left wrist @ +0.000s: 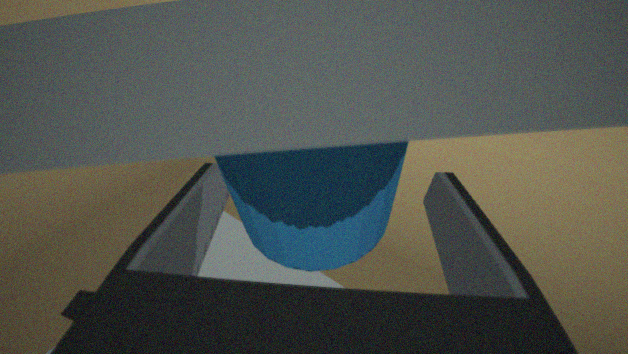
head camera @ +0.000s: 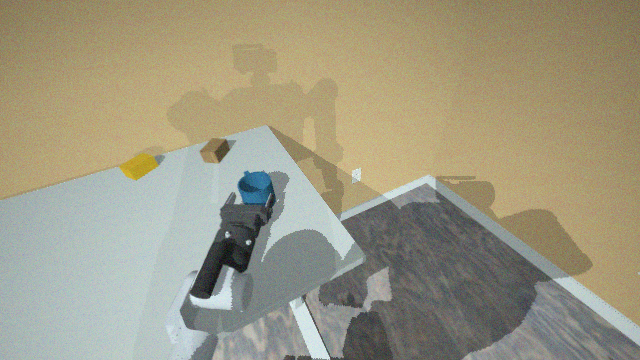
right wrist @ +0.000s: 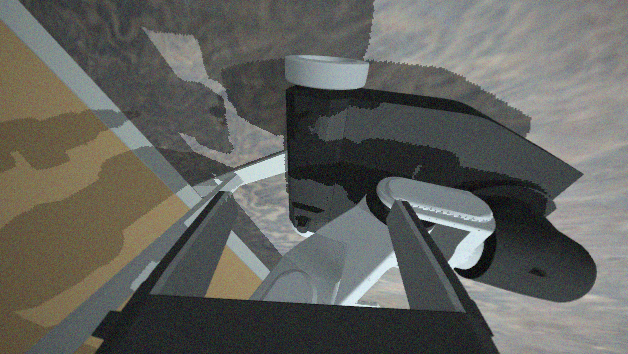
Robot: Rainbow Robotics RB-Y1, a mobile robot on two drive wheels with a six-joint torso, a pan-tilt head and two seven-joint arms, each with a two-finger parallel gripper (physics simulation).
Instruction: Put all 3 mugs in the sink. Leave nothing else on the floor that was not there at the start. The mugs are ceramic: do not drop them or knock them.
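Places are measured from the robot's base along level axes (x ahead, y left, z up), in metres.
Pixels of known places: left gripper, fingertip midpoint: (head camera: 253,194); right gripper, fingertip midpoint: (right wrist: 312,206).
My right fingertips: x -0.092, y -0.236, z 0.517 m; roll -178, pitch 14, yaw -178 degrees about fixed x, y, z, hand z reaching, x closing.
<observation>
Behind a point stands the place of what it marks.
A blue mug (head camera: 256,189) {x 0.374, y 0.246, z 0.968 m} (left wrist: 320,245) stands upright on the white table (head camera: 100,250) {x 0.162, y 0.606, z 0.950 m} near its right end, with a small nub at its far rim. In the left wrist view, a grey band of the table (left wrist: 300,75) hides part of it. My left gripper (head camera: 251,197) {x 0.321, y 0.234, z 0.997 m} (left wrist: 327,169) {x 0.321, y 0.234, z 0.997 m} is open and empty, at the near side of the mug, with a finger towards either side of it. In the left wrist view there is a gap between the mug and the right-hand finger. My right gripper (right wrist: 312,206) {x -0.092, y -0.236, z 0.517 m} is open and empty. The other mugs and the sink do not show.
A brown block (head camera: 214,151) {x 0.535, y 0.437, z 0.999 m} and a yellow block (head camera: 139,167) {x 0.465, y 0.688, z 0.985 m} lie near the table's far edge by the wall. The table's corner juts over the floor, with a white table foot (head camera: 311,327) below. The robot's base (right wrist: 425,130) {x -0.248, y -0.182, z 0.169 m} shows beyond the right fingers.
</observation>
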